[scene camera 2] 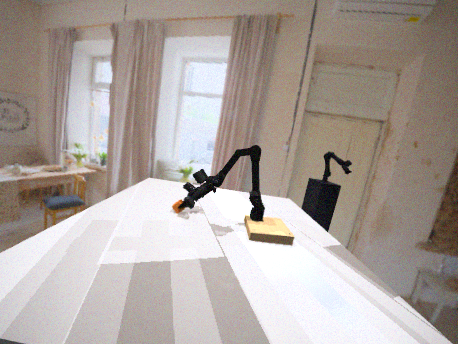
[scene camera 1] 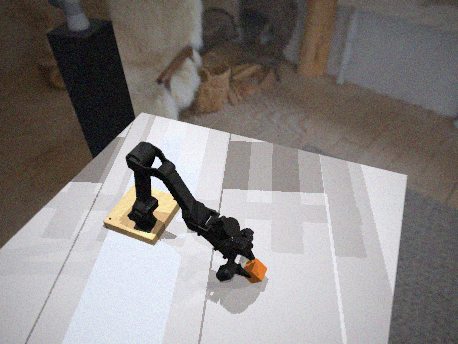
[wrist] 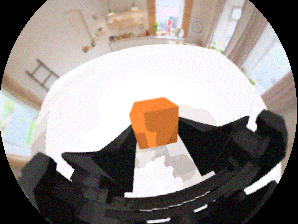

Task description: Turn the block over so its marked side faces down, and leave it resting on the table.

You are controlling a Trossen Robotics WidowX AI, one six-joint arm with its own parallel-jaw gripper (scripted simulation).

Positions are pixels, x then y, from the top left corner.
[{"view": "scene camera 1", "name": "gripper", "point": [253, 270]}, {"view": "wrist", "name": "gripper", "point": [154, 122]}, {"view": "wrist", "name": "orange block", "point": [155, 122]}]
